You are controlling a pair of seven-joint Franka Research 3 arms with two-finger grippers.
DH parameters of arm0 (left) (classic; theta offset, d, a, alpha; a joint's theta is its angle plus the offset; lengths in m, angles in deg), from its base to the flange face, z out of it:
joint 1: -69.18 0.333 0 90
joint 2: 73.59 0 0 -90
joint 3: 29.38 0.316 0.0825 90
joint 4: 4.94 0 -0.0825 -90
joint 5: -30.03 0.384 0 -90
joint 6: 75.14 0 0.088 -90
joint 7: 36.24 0.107 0 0
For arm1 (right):
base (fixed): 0 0 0 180
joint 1: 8.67 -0.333 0 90
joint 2: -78.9 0 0 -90
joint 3: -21.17 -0.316 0.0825 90
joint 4: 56.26 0 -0.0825 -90
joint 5: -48.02 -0.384 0 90
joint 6: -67.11 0 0.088 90
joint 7: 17.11 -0.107 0 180
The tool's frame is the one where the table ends.
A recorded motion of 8 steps. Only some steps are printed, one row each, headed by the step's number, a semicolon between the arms.
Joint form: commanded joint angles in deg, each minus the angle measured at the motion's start. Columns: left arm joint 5, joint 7, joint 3, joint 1, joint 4, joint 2, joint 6; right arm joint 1, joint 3, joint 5, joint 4, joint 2, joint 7, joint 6.
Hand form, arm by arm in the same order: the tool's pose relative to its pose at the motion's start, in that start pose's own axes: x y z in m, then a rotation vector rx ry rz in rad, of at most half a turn. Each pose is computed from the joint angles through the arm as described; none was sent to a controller.
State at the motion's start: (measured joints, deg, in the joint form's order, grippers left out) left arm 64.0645 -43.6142 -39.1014 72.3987 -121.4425 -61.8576 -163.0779; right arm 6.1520 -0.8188 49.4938 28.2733 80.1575 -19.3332 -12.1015
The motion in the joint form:
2: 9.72 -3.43 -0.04 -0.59 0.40 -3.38 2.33; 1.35 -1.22 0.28 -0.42 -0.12 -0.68 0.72
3: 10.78 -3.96 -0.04 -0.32 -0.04 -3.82 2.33; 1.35 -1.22 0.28 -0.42 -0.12 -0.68 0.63
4: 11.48 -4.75 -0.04 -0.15 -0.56 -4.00 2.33; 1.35 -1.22 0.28 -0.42 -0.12 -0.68 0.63
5: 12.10 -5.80 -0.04 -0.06 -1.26 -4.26 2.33; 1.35 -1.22 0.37 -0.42 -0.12 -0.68 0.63
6: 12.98 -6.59 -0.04 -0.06 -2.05 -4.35 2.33; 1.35 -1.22 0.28 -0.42 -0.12 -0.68 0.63
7: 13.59 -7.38 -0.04 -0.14 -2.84 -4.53 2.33; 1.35 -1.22 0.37 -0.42 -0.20 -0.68 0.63
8: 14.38 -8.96 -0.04 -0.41 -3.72 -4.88 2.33; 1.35 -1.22 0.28 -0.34 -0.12 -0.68 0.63
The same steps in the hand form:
2: 0.0156 -0.0020 0.0159 0.1752 -0.0437 -0.0254; -0.0024 0.0019 -0.0032 -0.0050 -0.0030 0.0154
3: 0.0177 -0.0019 0.0225 0.1939 -0.0540 -0.0284; -0.0022 0.0019 -0.0034 -0.0049 -0.0014 0.0154
4: 0.0183 -0.0012 0.0277 0.2071 -0.0614 -0.0366; -0.0022 0.0019 -0.0034 -0.0049 -0.0014 0.0154
5: 0.0191 0.0014 0.0342 0.2201 -0.0706 -0.0451; -0.0022 0.0021 -0.0034 -0.0065 -0.0013 0.0157
6: 0.0190 0.0037 0.0396 0.2380 -0.0770 -0.0489; -0.0022 0.0019 -0.0034 -0.0049 -0.0014 0.0154
7: 0.0191 0.0074 0.0453 0.2518 -0.0843 -0.0504; -0.0027 0.0019 -0.0040 -0.0070 0.0000 0.0158
8: 0.0198 0.0132 0.0515 0.2704 -0.0894 -0.0601; -0.0022 0.0019 -0.0027 -0.0050 -0.0028 0.0153

